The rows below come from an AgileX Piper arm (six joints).
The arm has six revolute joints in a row. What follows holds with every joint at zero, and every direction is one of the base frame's. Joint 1 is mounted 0.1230 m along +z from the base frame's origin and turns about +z. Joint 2 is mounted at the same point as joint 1 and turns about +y. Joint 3 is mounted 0.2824 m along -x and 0.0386 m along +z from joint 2 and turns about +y. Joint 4 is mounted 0.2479 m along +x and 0.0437 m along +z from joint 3 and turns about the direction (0.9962, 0, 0.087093). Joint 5 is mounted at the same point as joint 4 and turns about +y. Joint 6 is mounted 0.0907 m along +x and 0.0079 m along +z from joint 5 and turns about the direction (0.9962, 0, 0.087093). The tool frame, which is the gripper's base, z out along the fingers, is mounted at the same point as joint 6; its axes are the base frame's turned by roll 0.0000, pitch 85.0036 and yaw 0.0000 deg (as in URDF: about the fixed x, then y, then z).
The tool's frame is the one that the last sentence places.
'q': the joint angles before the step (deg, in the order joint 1, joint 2, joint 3, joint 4, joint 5, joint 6). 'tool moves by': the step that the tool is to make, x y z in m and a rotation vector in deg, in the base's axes. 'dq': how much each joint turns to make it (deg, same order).
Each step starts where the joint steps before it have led.
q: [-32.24 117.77 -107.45 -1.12 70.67 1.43]
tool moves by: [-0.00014 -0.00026 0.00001 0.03 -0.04 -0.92]
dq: [0.00 0.01 -0.01 -0.19 0.01 0.96]
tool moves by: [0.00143 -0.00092 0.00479 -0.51 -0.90 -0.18]
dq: [0.00 0.03 -1.05 0.00 -0.01 0.18]
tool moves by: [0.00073 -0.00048 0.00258 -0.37 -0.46 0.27]
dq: [0.00 0.00 -0.53 0.01 -0.06 -0.28]
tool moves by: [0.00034 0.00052 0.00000 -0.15 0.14 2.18]
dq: [0.00 0.00 -0.01 0.42 0.00 -2.29]
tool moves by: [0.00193 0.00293 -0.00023 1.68 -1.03 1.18]
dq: [0.00 0.03 0.01 2.35 0.00 -1.39]
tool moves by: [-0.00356 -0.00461 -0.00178 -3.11 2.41 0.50]
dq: [0.00 0.00 0.38 -3.86 0.00 -0.24]
